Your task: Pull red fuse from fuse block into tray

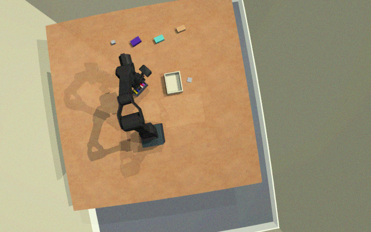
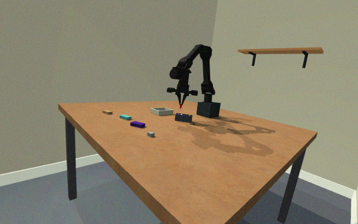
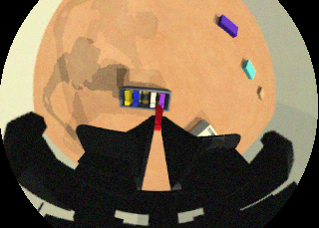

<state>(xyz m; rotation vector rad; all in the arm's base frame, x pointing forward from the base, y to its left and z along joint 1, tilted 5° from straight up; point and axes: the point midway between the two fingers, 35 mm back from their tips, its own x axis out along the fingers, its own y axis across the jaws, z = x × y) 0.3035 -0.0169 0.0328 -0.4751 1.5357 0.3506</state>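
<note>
Now: the tray 3 cm behind my gripper tip, 19 cm to the right of it and 9 cm below it. The rest, counted from my gripper tip: teal block 27 cm ahead, 18 cm to the right, 9 cm below; purple block 30 cm ahead, 3 cm to the right, 9 cm below; red fuse 1 cm below.
</note>
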